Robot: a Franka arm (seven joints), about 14 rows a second.
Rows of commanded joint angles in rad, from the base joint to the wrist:
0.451, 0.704, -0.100, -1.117, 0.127, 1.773, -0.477
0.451, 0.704, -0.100, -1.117, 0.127, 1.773, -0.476
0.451, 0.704, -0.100, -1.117, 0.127, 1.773, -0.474
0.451, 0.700, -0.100, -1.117, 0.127, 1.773, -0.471
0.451, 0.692, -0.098, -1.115, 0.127, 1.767, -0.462
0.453, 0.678, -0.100, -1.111, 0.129, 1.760, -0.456
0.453, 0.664, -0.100, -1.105, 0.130, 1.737, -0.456
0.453, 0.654, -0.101, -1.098, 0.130, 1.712, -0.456
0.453, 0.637, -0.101, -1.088, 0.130, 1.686, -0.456
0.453, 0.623, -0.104, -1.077, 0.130, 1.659, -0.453
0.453, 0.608, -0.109, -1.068, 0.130, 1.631, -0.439
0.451, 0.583, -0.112, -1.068, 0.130, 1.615, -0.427
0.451, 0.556, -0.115, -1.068, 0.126, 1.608, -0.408
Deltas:
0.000, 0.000, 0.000, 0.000, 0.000, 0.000, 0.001
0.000, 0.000, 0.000, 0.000, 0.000, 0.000, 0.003
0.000, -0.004, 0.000, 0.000, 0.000, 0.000, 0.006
0.000, -0.012, 0.002, 0.002, 0.000, -0.006, 0.015
0.002, -0.026, 0.000, 0.006, 0.002, -0.013, 0.021
0.002, -0.040, 0.000, 0.012, 0.003, -0.036, 0.021
0.002, -0.050, -0.001, 0.019, 0.003, -0.061, 0.021
0.002, -0.067, -0.001, 0.029, 0.003, -0.087, 0.021
0.002, -0.081, -0.004, 0.040, 0.003, -0.114, 0.024
0.002, -0.096, -0.009, 0.049, 0.003, -0.142, 0.038
0.000, -0.121, -0.012, 0.049, 0.003, -0.158, 0.050
0.000, -0.148, -0.015, 0.049, -0.001, -0.165, 0.069

